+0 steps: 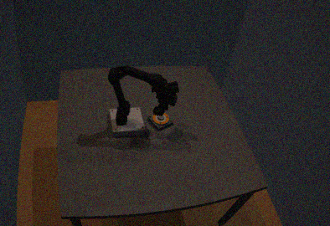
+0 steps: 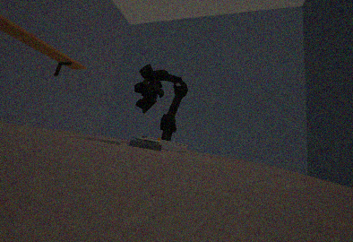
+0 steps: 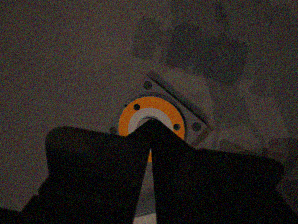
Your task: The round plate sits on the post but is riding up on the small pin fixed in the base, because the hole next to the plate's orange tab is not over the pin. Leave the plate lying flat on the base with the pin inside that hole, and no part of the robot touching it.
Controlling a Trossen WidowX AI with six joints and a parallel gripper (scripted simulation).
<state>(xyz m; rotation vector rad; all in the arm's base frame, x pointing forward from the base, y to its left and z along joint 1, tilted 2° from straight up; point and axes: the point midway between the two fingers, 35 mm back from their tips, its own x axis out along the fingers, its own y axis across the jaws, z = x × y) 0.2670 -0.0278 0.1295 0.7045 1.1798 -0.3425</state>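
The round plate is 110 mm below my gripper tip, 60 mm to the left of it and 20 mm behind it. Round my gripper tip: base 120 mm below, 40 mm to the left, 10 mm behind.
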